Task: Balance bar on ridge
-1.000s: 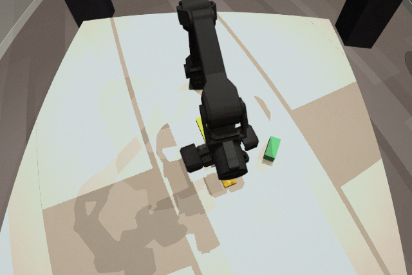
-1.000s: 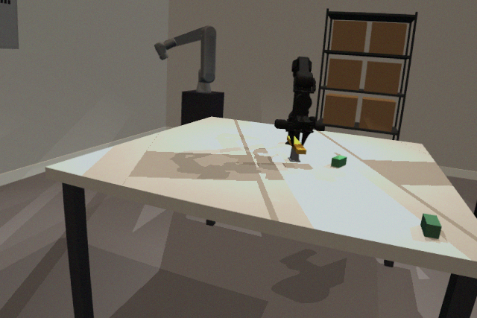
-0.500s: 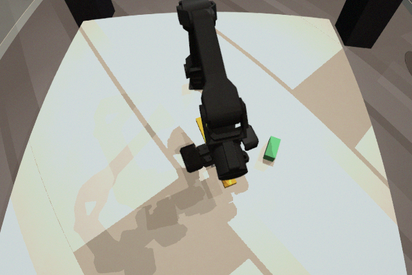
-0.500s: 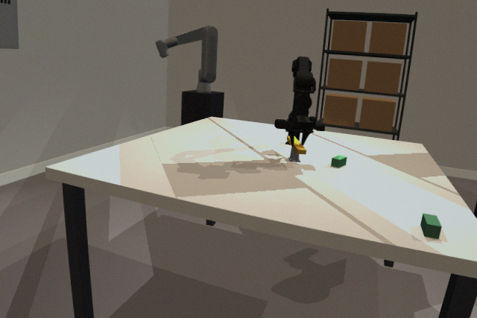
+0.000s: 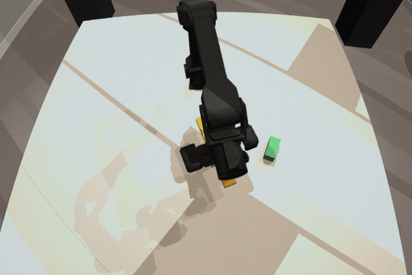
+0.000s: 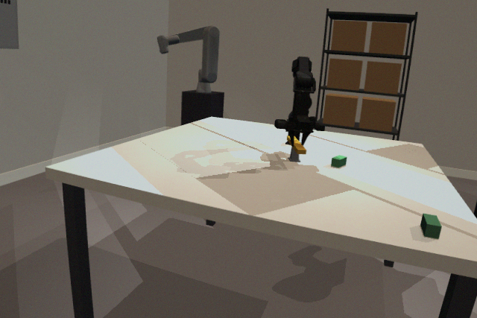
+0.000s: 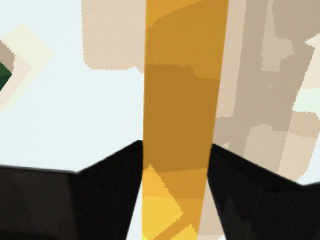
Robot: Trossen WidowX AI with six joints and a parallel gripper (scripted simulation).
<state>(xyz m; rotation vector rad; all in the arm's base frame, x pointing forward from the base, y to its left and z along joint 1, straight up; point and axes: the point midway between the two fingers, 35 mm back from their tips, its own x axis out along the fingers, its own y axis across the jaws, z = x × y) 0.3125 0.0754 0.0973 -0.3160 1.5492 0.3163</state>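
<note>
Now: the yellow bar 30 mm behind my gripper tip and 10 mm to the right of it. From my gripper tip the other things lie so: dark green cube (430 mm ahead, 420 mm to the left, 50 mm below); light green block (50 mm behind, 160 mm to the left, 50 mm below).
</note>
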